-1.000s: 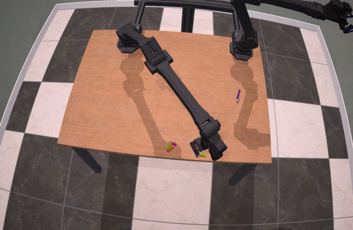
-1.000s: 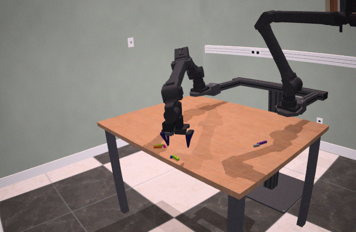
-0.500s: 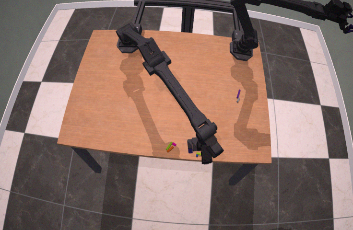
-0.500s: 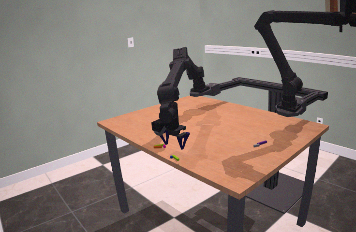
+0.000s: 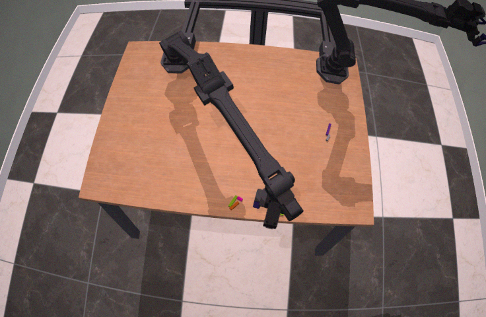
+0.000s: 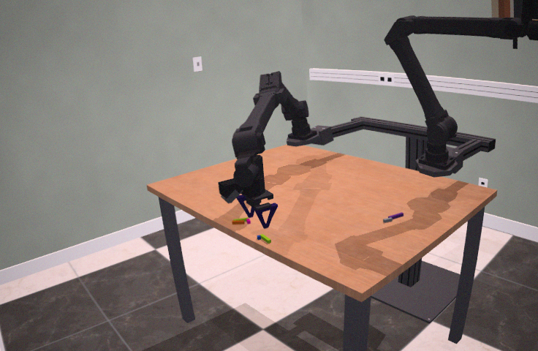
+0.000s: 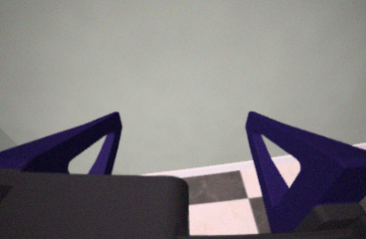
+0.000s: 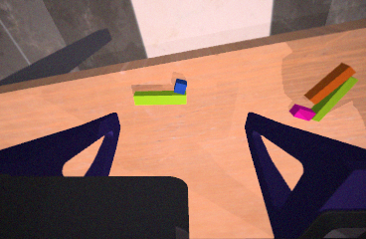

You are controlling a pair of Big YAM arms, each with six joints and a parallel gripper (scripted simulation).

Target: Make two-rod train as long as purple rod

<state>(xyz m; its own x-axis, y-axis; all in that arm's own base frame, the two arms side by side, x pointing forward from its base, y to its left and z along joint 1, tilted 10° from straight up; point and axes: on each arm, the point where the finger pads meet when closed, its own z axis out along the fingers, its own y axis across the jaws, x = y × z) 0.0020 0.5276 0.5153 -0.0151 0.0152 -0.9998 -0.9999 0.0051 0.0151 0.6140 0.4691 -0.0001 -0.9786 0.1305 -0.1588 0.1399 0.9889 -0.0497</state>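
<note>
The blue rod is 6 cm below my right hand. Round my right hand: grey rod (34 cm behind, 24 cm to the left, 6 cm below); then magenta rod (12 cm to the right, 6 cm below, 5 cm behind); then orange rod (14 cm to the right, 6 cm below, 2 cm behind).
</note>
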